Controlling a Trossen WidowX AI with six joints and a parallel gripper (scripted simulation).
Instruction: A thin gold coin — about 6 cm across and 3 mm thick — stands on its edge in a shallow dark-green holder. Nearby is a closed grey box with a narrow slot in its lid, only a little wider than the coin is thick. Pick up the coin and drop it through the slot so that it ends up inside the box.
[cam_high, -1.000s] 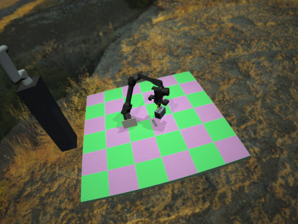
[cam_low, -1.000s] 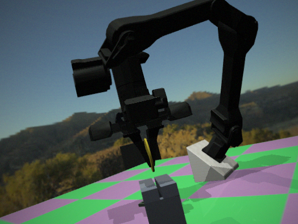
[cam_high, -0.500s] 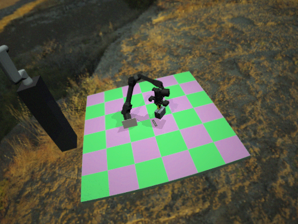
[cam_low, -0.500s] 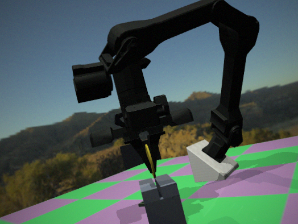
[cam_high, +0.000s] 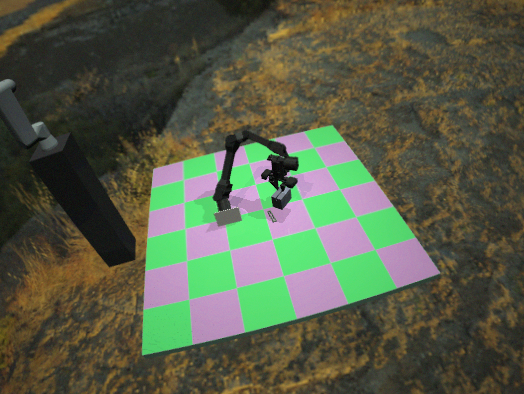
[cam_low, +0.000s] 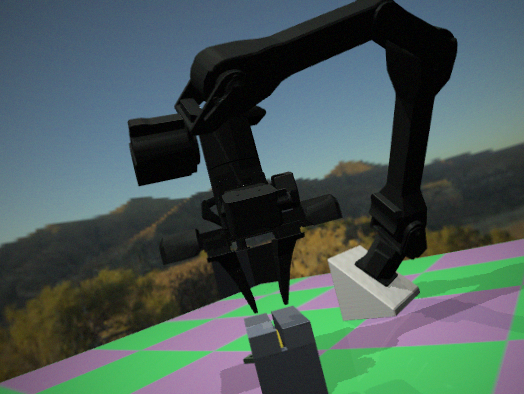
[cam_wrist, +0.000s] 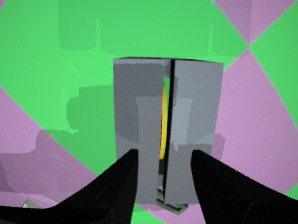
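Now: the gold coin 4 cm below my gripper tip.
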